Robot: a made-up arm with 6 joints. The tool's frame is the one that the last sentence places.
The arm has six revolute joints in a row. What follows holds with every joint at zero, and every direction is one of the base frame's. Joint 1 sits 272.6 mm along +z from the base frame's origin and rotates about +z. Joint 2 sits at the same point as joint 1 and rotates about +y. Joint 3 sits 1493.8 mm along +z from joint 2 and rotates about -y. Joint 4 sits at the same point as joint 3 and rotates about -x. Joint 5 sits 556.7 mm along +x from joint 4 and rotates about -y. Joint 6 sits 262.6 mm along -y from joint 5 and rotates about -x. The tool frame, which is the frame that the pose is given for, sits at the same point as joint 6; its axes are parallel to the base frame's.
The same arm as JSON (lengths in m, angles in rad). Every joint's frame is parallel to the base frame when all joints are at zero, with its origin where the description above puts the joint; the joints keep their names.
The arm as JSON. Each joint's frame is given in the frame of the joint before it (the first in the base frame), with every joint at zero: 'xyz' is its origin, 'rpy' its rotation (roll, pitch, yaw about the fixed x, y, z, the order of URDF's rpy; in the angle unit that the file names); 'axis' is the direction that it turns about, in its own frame. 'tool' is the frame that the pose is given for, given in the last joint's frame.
{"units": {"length": "m", "angle": "rad"}, "joints": [
  {"name": "joint 1", "type": "revolute", "origin": {"xyz": [0.0, 0.0, 0.2726], "rpy": [0.0, 0.0, 0.0]}, "axis": "+z"},
  {"name": "joint 2", "type": "revolute", "origin": {"xyz": [0.0, 0.0, 0.0], "rpy": [0.0, 0.0, 0.0]}, "axis": "+y"},
  {"name": "joint 3", "type": "revolute", "origin": {"xyz": [0.0, 0.0, 1.4938], "rpy": [0.0, 0.0, 0.0]}, "axis": "-y"},
  {"name": "joint 4", "type": "revolute", "origin": {"xyz": [0.0, 0.0, 0.0], "rpy": [0.0, 0.0, 0.0]}, "axis": "-x"},
  {"name": "joint 5", "type": "revolute", "origin": {"xyz": [0.5567, 0.0, 0.0], "rpy": [0.0, 0.0, 0.0]}, "axis": "-y"},
  {"name": "joint 6", "type": "revolute", "origin": {"xyz": [0.0, -0.2626, 0.0], "rpy": [0.0, 0.0, 0.0]}, "axis": "-x"}
], "tool": {"origin": {"xyz": [0.0, 0.0, 0.0], "rpy": [0.0, 0.0, 0.0]}}}

